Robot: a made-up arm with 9 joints.
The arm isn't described. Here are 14 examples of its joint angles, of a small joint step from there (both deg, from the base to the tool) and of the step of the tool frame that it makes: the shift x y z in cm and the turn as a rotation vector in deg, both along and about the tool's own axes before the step.
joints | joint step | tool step
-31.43 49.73 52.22 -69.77 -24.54 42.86 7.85 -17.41 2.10 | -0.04 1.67 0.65 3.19 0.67 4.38 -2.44 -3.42 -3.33 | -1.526 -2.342 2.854 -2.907 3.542 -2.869
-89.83 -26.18 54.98 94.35 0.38 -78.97 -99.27 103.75 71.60 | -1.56 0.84 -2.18 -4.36 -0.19 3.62 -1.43 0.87 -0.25 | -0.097 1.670 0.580 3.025 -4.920 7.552
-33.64 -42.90 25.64 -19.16 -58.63 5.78 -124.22 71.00 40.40 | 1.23 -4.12 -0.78 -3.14 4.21 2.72 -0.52 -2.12 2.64 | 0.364 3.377 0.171 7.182 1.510 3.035
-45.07 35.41 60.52 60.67 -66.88 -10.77 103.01 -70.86 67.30 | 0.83 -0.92 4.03 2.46 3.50 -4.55 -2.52 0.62 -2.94 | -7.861 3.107 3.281 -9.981 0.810 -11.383
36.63 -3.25 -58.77 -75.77 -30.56 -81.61 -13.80 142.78 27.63 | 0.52 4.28 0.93 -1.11 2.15 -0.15 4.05 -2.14 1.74 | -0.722 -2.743 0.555 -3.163 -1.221 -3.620
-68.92 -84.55 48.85 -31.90 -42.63 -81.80 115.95 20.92 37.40 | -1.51 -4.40 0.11 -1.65 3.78 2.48 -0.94 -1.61 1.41 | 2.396 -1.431 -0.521 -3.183 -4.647 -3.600
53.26 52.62 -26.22 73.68 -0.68 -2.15 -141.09 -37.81 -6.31 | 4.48 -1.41 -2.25 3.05 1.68 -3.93 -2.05 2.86 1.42 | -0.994 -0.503 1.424 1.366 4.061 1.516
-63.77 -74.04 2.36 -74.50 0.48 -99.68 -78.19 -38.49 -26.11 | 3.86 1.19 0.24 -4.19 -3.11 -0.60 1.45 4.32 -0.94 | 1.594 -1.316 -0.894 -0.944 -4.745 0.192
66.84 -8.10 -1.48 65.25 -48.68 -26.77 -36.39 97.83 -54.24 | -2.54 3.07 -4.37 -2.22 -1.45 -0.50 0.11 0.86 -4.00 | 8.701 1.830 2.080 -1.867 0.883 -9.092
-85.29 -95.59 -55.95 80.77 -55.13 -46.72 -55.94 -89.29 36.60 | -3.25 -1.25 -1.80 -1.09 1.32 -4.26 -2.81 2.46 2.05 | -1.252 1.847 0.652 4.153 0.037 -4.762
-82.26 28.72 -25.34 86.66 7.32 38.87 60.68 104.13 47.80 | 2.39 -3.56 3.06 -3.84 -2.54 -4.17 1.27 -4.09 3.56 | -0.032 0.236 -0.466 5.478 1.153 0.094
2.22 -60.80 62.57 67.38 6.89 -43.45 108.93 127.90 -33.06 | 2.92 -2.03 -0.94 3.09 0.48 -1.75 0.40 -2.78 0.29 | -2.213 -0.910 -0.300 4.780 0.692 2.639
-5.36 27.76 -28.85 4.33 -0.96 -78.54 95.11 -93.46 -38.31 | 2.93 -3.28 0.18 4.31 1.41 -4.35 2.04 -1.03 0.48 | -1.361 -3.774 -1.096 -3.825 6.789 -3.806
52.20 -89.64 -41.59 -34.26 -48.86 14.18 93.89 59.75 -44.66 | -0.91 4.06 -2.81 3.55 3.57 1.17 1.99 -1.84 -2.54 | 0.535 -4.789 0.736 -6.790 1.292 2.222
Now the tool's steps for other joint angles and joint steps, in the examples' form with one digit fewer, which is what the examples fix.
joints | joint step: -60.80 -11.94 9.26 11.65 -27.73 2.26 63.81 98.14 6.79 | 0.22 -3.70 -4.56 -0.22 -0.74 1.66 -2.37 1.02 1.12
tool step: 0.24 3.81 -3.05 -1.04 -3.08 -4.50
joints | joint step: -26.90 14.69 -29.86 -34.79 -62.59 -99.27 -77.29 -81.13 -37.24 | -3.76 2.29 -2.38 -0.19 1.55 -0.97 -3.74 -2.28 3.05
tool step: 0.80 -1.42 -2.32 -1.66 2.35 -3.70
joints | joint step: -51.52 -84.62 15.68 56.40 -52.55 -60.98 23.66 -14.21 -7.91 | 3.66 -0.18 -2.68 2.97 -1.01 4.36 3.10 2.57 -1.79
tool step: 7.99 -1.61 -3.55 -0.99 -10.94 -1.30
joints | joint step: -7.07 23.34 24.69 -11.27 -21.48 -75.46 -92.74 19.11 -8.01 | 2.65 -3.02 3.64 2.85 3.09 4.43 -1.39 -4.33 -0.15
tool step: -0.20 -0.27 4.32 3.32 11.22 3.46
